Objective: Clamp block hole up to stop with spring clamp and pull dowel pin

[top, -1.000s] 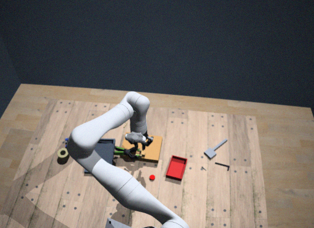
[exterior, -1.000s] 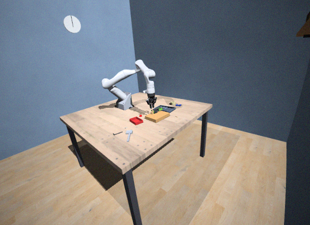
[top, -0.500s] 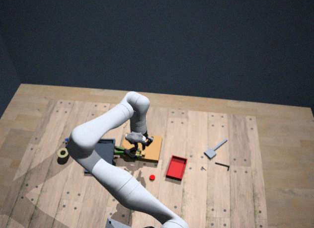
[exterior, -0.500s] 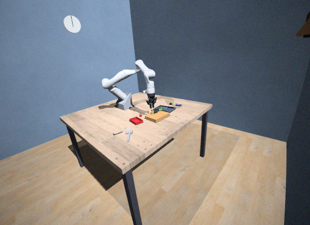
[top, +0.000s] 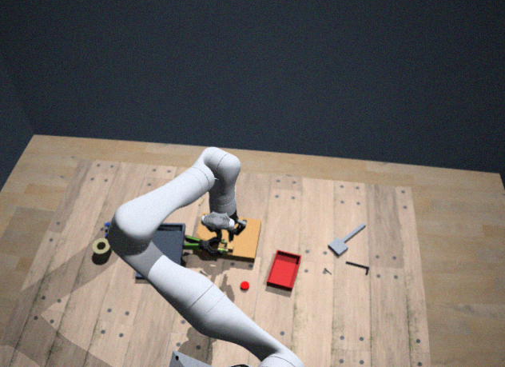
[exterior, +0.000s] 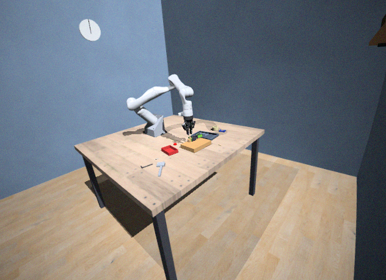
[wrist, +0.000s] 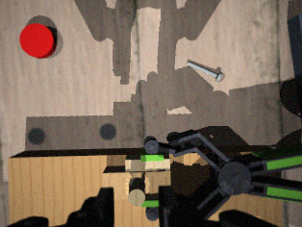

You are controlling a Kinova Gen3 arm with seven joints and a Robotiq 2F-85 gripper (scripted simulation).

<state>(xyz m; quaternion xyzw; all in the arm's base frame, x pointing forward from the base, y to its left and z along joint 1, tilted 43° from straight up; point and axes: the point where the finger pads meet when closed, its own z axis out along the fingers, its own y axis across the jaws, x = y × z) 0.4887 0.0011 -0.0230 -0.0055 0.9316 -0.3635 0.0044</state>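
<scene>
Right now the dowel pin is 50 mm below my hand. Round my hand: bench board (50 mm ahead, 10 mm to the left, 80 mm below); then wooden block (70 mm below); then red disc (100 mm behind, 80 mm to the right, 100 mm below).
</scene>
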